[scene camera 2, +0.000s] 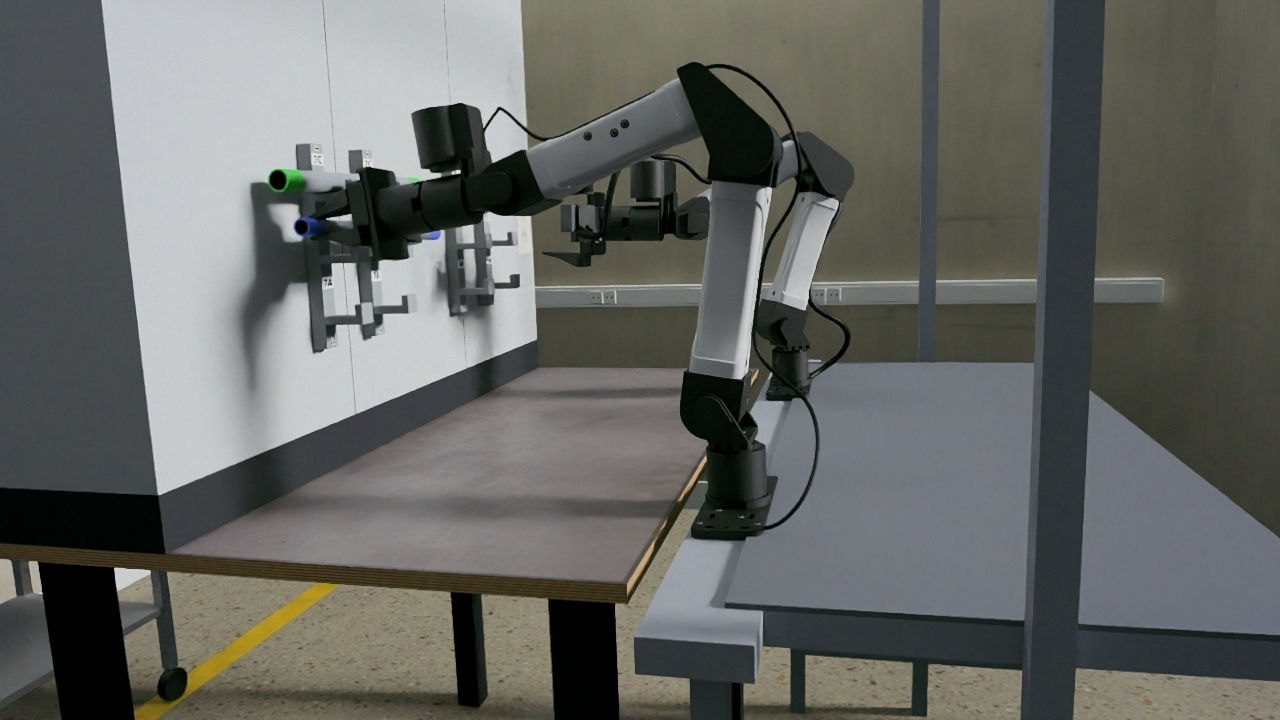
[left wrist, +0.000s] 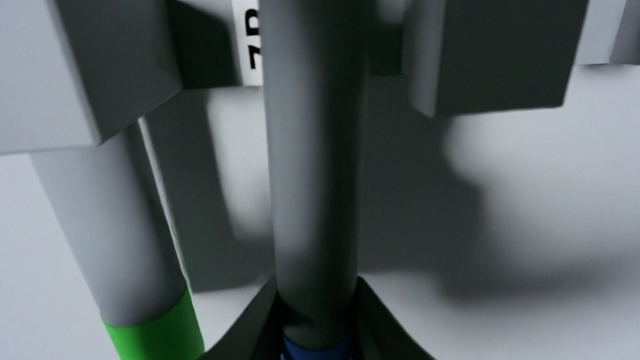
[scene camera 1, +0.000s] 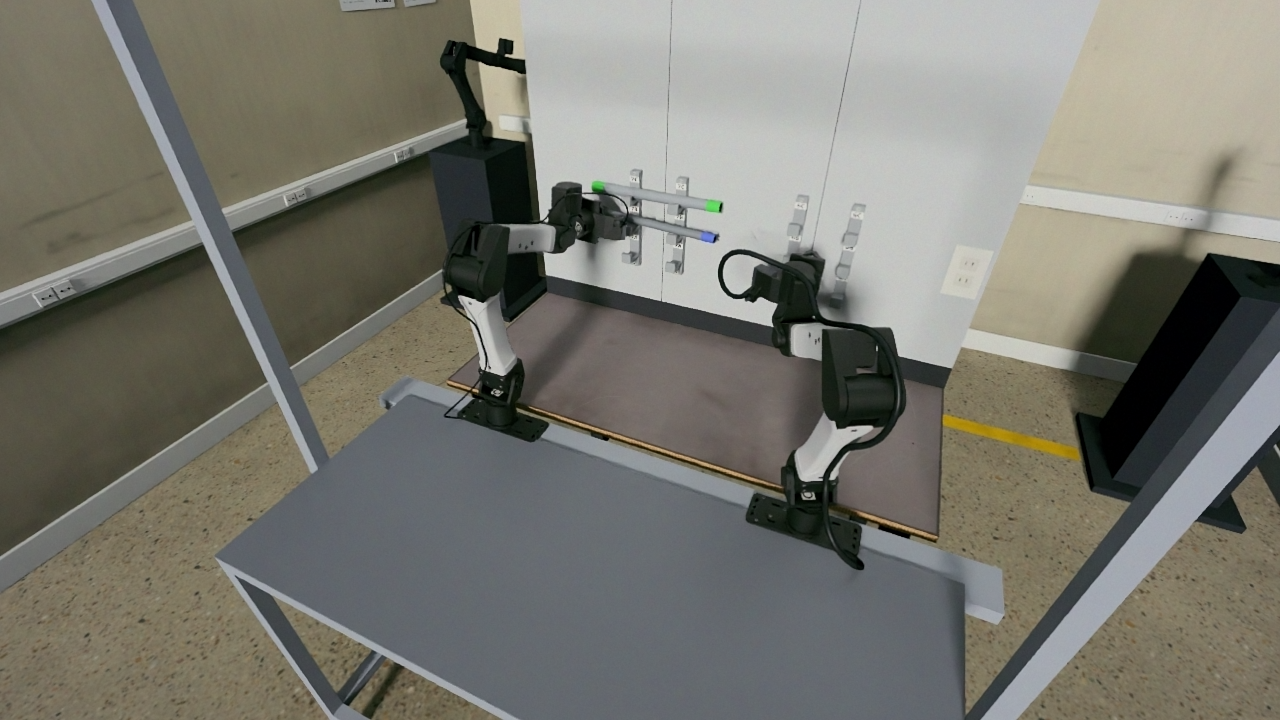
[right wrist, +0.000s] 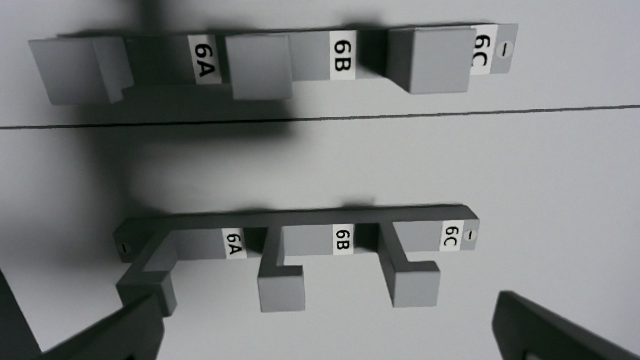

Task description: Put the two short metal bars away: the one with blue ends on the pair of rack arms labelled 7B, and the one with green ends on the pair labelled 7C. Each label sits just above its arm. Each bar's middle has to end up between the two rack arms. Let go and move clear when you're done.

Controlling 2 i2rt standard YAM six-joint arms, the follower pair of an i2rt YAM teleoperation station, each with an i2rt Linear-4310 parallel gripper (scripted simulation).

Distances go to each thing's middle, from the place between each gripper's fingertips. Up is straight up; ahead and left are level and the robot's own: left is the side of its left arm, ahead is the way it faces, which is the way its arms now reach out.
Right now my left hand is 130 mm to the left of the blue-ended bar [scene camera 2: 305, 227] and 10 mm above it. Round my left hand: wall socket plate [scene camera 1: 984, 256] (70 mm ahead, 830 mm to the right, 10 mm below); then green-ended bar [scene camera 2: 280, 180] (20 mm ahead, 130 mm to the right, 50 mm above).
I see my right gripper 30 cm to the left of the wall socket plate and 16 cm short of it. Also, from my right hand: blue-ended bar: 40 cm to the left, 9 cm ahead; green-ended bar: 40 cm to the left, 11 cm ahead, 6 cm above.
